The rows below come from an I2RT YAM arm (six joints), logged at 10 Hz.
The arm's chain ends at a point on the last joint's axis. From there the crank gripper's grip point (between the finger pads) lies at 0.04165 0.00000 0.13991 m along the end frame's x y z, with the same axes.
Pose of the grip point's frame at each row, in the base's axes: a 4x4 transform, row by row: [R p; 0 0 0 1], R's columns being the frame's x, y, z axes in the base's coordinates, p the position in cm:
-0.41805, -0.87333, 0.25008, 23.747; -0.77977, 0.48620, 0.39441, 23.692; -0.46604, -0.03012, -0.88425, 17.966; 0, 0, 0, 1
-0.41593, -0.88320, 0.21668, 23.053; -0.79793, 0.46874, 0.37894, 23.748; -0.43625, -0.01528, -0.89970, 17.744; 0, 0, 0, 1
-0.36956, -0.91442, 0.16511, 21.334; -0.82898, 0.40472, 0.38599, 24.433; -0.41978, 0.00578, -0.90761, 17.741; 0, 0, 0, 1
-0.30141, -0.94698, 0.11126, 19.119; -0.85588, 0.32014, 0.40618, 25.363; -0.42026, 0.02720, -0.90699, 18.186; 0, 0, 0, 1
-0.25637, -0.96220, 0.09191, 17.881; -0.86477, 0.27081, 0.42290, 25.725; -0.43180, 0.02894, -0.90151, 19.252; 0, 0, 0, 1
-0.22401, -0.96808, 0.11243, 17.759; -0.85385, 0.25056, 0.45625, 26.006; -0.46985, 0.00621, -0.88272, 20.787; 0, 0, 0, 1
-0.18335, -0.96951, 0.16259, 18.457; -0.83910, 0.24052, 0.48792, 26.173; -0.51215, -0.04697, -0.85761, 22.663; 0, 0, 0, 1
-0.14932, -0.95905, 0.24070, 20.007; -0.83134, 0.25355, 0.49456, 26.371; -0.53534, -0.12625, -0.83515, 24.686; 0, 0, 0, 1
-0.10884, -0.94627, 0.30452, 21.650; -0.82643, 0.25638, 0.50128, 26.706; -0.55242, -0.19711, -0.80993, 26.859; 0, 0, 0, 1
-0.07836, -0.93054, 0.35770, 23.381; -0.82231, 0.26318, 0.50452, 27.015; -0.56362, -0.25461, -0.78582, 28.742; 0, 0, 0, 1
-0.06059, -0.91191, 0.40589, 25.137; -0.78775, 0.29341, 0.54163, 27.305; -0.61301, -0.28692, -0.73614, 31.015; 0, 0, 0, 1
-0.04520, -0.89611, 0.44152, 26.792; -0.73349, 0.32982, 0.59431, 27.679; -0.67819, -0.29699, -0.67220, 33.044; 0, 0, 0, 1
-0.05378, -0.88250, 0.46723, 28.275; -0.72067, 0.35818, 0.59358, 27.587; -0.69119, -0.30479, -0.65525, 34.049; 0, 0, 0, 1
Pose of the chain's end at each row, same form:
-0.41805, -0.87333, 0.25008, 21.989; -0.77977, 0.48620, 0.39441, 21.422; -0.46604, -0.03012, -0.88425, 32.279; 0, 0, 0, 1
-0.41593, -0.88320, 0.21668, 21.754; -0.79793, 0.46874, 0.37894, 21.770; -0.43625, -0.01528, -0.89970, 32.149; 0, 0, 0, 1
-0.36956, -0.91442, 0.16511, 20.563; -0.82898, 0.40472, 0.38599, 22.485; -0.41978, 0.00578, -0.90761, 32.188; 0, 0, 0, 1
-0.30141, -0.94698, 0.11126, 18.818; -0.85588, 0.32014, 0.40618, 23.245; -0.42026, 0.02720, -0.90699, 32.626; 0, 0, 0, 1
-0.25637, -0.96220, 0.09191, 17.663; -0.86477, 0.27081, 0.42290, 23.410; -0.43180, 0.02894, -0.90151, 33.663; 0, 0, 0, 1
-0.22401, -0.96808, 0.11243, 17.119; -0.85385, 0.25056, 0.45625, 23.179; -0.46985, 0.00621, -0.88272, 35.094; 0, 0, 0, 1
-0.18335, -0.96951, 0.16259, 16.946; -0.83910, 0.24052, 0.48792, 22.841; -0.51215, -0.04697, -0.85761, 36.795; 0, 0, 0, 1
-0.14932, -0.95905, 0.24070, 17.261; -0.83134, 0.25355, 0.49456, 22.914; -0.53534, -0.12625, -0.83515, 38.600; 0, 0, 0, 1
-0.10884, -0.94627, 0.30452, 17.843; -0.82643, 0.25638, 0.50128, 23.135; -0.55242, -0.19711, -0.80993, 40.492; 0, 0, 0, 1
-0.07836, -0.93054, 0.35770, 18.703; -0.82231, 0.26318, 0.50452, 23.381; -0.56362, -0.25461, -0.78582, 42.084; 0, 0, 0, 1
-0.06059, -0.91191, 0.40589, 19.711; -0.78775, 0.29341, 0.54163, 23.008; -0.61301, -0.28692, -0.73614, 43.868; 0, 0, 0, 1
-0.04520, -0.89611, 0.44152, 20.803; -0.73349, 0.32982, 0.59431, 22.419; -0.67819, -0.29699, -0.67220, 45.273; 0, 0, 0, 1
-0.05378, -0.88250, 0.46723, 21.962; -0.72067, 0.35818, 0.59358, 22.284; -0.69119, -0.30479, -0.65525, 46.095; 0, 0, 0, 1

